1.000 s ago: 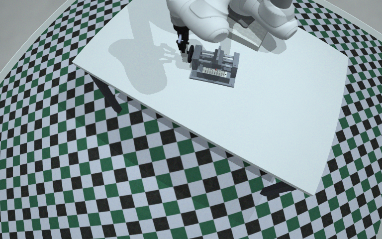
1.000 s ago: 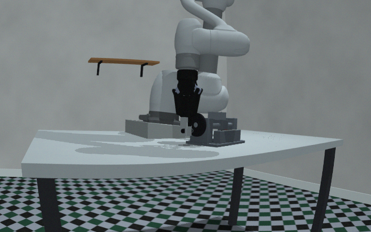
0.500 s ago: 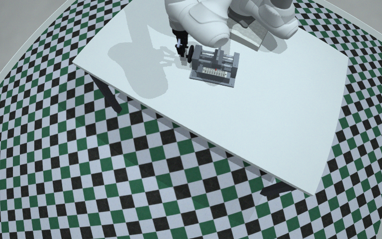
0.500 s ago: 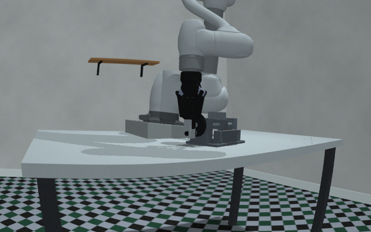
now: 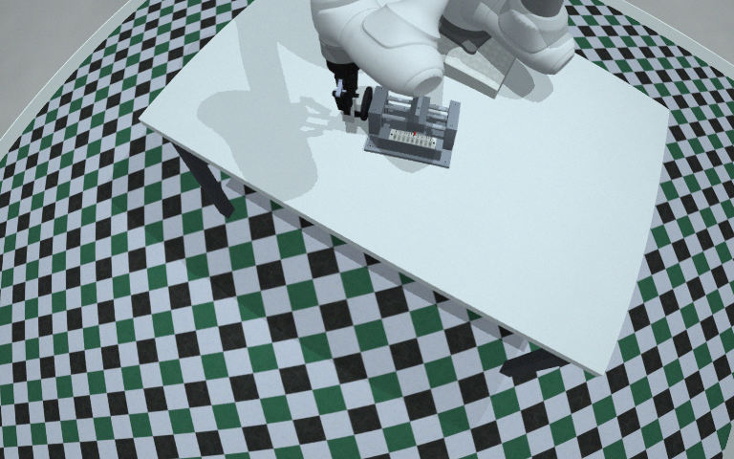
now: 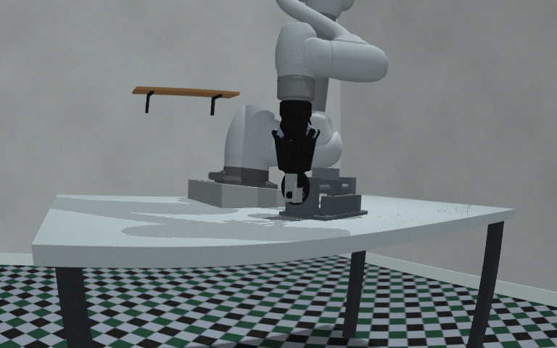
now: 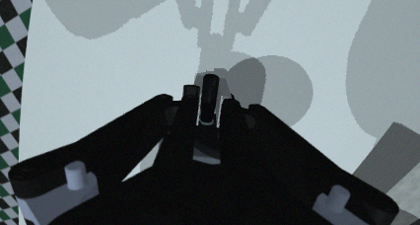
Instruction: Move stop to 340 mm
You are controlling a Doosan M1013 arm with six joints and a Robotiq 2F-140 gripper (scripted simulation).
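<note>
Now: the black handwheel 10 mm to the left of my hand, 10 mm below it and 10 mm behind it. Round my hand: sliding stop block (130 mm to the left, 90 mm behind, 10 mm above).
</note>
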